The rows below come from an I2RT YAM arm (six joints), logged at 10 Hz.
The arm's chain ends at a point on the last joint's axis. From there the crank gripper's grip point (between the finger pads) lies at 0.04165 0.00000 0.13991 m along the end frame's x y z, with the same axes.
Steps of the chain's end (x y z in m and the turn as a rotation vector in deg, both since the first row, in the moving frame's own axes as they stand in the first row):
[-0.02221 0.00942 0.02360 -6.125 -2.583 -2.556]
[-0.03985 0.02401 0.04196 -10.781 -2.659 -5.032]
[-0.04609 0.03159 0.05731 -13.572 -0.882 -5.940]
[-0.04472 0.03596 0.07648 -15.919 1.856 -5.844]
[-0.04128 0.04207 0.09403 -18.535 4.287 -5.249]
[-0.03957 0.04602 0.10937 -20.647 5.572 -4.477]
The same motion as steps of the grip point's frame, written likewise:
[-0.02825 0.02273 0.02463 -6.125 -2.583 -2.556]
[-0.04535 0.04697 0.04160 -10.781 -2.659 -5.032]
[-0.04674 0.06028 0.05453 -13.572 -0.882 -5.940]
[-0.03852 0.06966 0.07030 -15.919 1.856 -5.844]
[-0.02925 0.08173 0.08395 -18.535 4.287 -5.249]
[-0.02467 0.09080 0.09637 -20.647 5.572 -4.477]

